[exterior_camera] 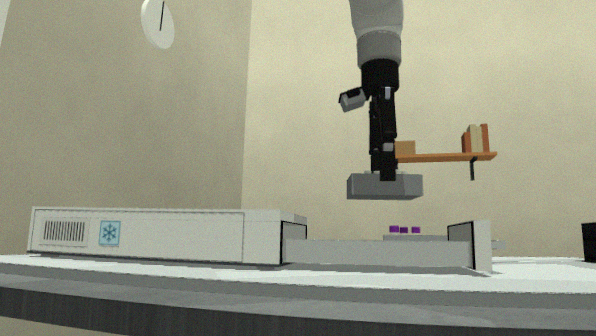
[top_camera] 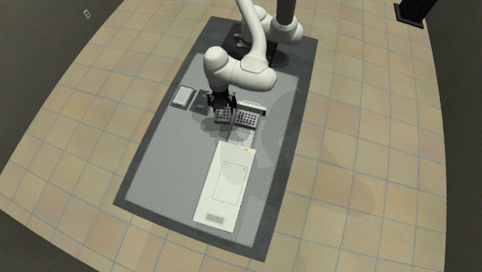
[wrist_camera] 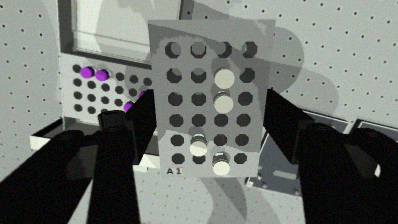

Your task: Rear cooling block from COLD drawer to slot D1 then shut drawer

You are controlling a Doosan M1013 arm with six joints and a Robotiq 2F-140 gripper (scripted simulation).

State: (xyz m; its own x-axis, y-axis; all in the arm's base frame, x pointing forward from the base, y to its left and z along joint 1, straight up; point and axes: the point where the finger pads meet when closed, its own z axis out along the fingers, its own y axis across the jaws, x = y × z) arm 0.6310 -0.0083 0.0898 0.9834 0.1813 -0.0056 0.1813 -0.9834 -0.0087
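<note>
Now: the deck slot D1 180 mm to the right of my hand, 170 mm below it and 110 mm behind it. Round my hand: cooler COLD (180 mm ahead, 130 mm below, 120 mm to the left); then grey cooling block (30 mm below); then drawer (130 mm below, 120 mm to the left, 10 mm behind).
</note>
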